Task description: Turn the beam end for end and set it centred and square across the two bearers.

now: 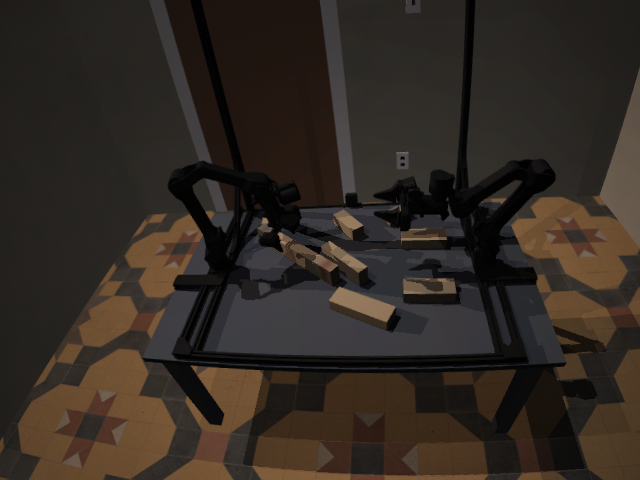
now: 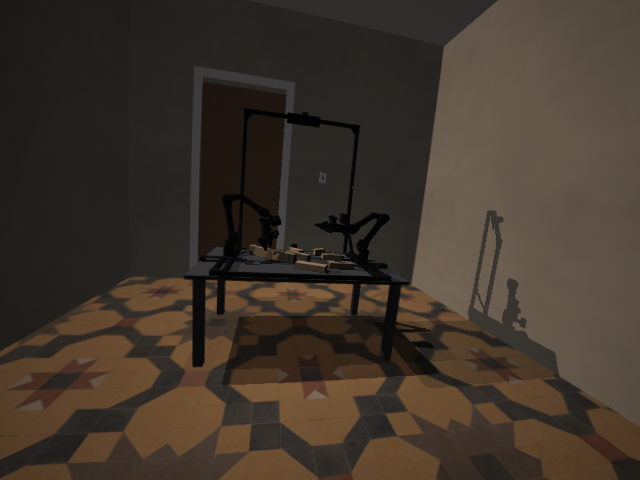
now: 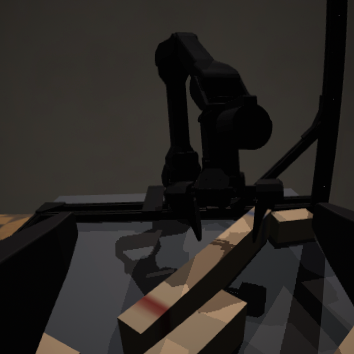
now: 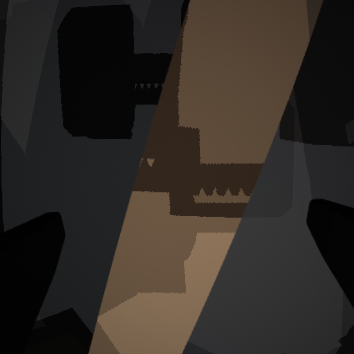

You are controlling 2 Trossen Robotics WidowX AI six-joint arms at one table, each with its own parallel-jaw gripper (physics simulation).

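Pixels of known places: left gripper, between the fingertips: (image 1: 373, 204) (image 2: 316, 225) (image 3: 196, 219); right gripper, between the fingertips: (image 1: 288, 242) (image 2: 268, 249) (image 3: 225, 240) (image 4: 187, 217); left arm's base, origin of its link: (image 1: 484, 259) (image 2: 362, 261); right arm's base, origin of its link: (image 1: 219, 266) (image 2: 228, 255).
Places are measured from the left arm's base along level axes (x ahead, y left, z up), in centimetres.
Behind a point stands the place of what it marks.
Observation:
The beam (image 1: 309, 257) @(x 57.8, y 1.1, z 4.4 cm) (image 3: 197, 267) @(x 59.2, y -1.8, z 4.4 cm) (image 4: 225, 105) @(x 63.4, y -4.7, z 4.4 cm) is a long wooden bar with a red band near its near end. It lies flat and slantwise on the table (image 1: 285, 324) @(x 63.2, y 24.0, z -1.9 cm), left of centre. My right gripper (image 1: 271, 236) (image 3: 225, 240) @(x 66.5, y -7.2, z 4.1 cm) (image 4: 187, 217) @(x 66.5, y -7.2, z 4.1 cm) is open and low, its fingers standing on either side of the beam's far end. My left gripper (image 1: 385, 206) @(x 35.9, y 0.1, z 23.8 cm) is open and empty, held above the back of the table. Two short wooden bearers (image 1: 424, 238) @(x 19.2, y -9.7, z 1.9 cm) (image 1: 430, 290) @(x 19.8, y 14.5, z 1.9 cm) lie parallel on the right side, with nothing on them.
A wooden block (image 1: 345, 262) @(x 45.7, y 3.9, z 4.3 cm) (image 3: 211, 319) @(x 49.5, y -2.6, z 4.4 cm) lies against the beam's near end. Other loose blocks lie at the back (image 1: 349, 224) (image 3: 291, 225) and at the front middle (image 1: 363, 308) @(x 39.7, y 20.9, z 1.9 cm). A black frame (image 1: 347, 358) @(x 43.6, y 36.7, z -0.1 cm) rims the table, with tall posts behind.

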